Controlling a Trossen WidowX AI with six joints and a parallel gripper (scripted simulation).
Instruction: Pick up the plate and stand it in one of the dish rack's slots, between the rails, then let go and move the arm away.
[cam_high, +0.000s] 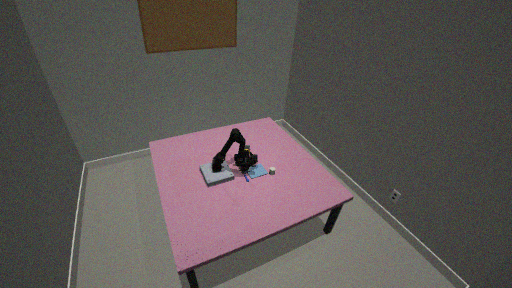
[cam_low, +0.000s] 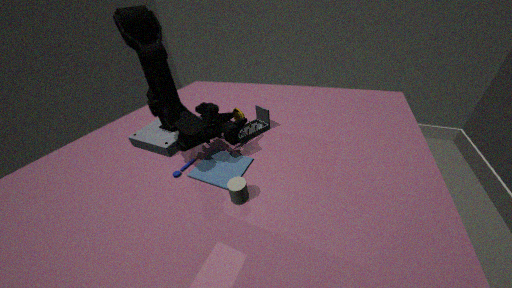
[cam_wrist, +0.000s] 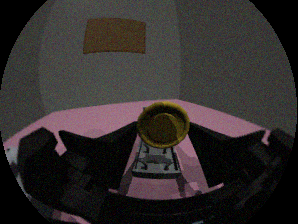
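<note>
Right now the dish rack is 10 mm ahead of my gripper tip, 30 mm to the left of it and 60 mm below it. From my gripper tip the other things lie so: blue spoon: 70 mm behind, 230 mm to the right, 80 mm below; then blue mat: 30 mm ahead, 170 mm to the right, 80 mm below; then yellow plate: 10 mm to the right.
</note>
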